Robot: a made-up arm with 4 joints.
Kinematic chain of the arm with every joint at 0, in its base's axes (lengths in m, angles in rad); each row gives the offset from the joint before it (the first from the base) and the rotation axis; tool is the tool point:
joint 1: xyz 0 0 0.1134 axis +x
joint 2: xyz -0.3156 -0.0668 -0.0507 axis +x
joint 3: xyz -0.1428 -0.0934 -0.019 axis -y
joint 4: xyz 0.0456 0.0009 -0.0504 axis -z
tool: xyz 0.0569 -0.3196 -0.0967
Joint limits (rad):
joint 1: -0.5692..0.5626
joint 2: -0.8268..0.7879
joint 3: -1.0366..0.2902
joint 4: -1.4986..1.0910
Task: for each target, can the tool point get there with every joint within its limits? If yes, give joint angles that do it. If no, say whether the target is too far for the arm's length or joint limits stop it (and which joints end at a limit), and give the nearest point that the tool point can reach.
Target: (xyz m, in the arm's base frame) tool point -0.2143 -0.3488 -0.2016
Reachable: yes | joints -0.0349 0.3553 0.0053 -0.4786
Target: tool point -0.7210 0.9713 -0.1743
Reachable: no: too far | nearest point -0.3974 0.3588 -0.1123 | short by 0.696 m
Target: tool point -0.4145 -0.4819 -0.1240
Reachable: yes | joints 0.1951 -0.4048 -0.7449 -0.3035
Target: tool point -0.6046 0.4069 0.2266
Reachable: no: joint limits stop it (at a limit: joint 1, joint 2, joint 3, joint 4) | nearest point -0.3974 0.3588 -0.1123 | short by 0.400 m
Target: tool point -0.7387 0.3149 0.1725
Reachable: no: joint limits stop it (at a limit: joint 1, joint 2, joint 3, joint 4) | nearest point -0.6928 -0.0472 0.4081 | short by 0.434 m
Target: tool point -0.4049 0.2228 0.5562
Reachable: no: joint limits stop it (at a limit: joint 1, joint 2, joint 3) | nearest point -0.6895 -0.0539 0.4150 | short by 0.421 m
